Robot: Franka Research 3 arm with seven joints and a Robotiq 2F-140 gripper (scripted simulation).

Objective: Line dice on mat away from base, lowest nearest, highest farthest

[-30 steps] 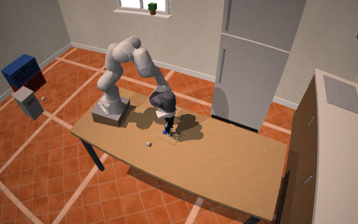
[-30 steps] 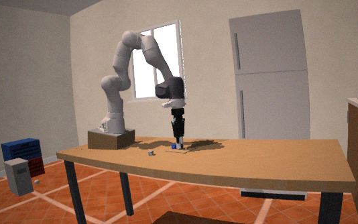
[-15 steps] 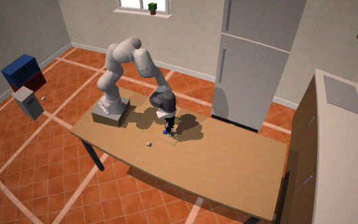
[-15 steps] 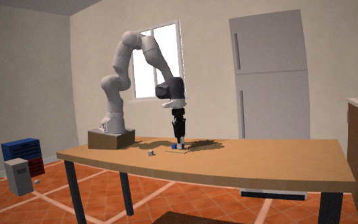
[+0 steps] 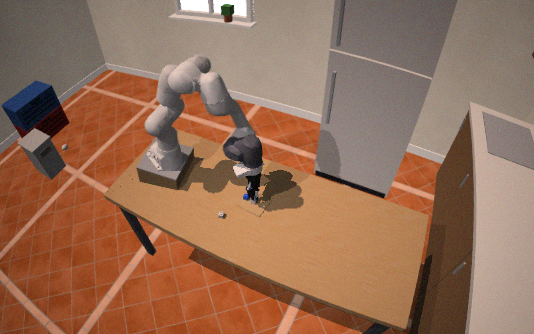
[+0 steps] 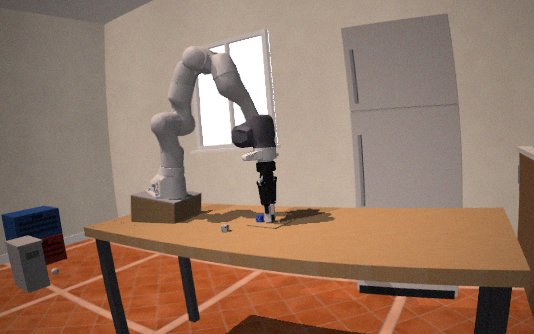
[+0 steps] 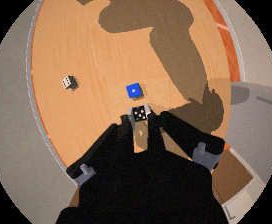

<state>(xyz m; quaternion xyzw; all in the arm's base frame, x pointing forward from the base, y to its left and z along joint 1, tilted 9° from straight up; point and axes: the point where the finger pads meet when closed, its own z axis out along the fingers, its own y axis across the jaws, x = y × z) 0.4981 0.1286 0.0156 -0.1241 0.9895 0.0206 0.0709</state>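
The wood-coloured mat is 4 cm below my hand. Also, from my hand: blue die (5 cm behind, 1 cm to the right, 3 cm below).
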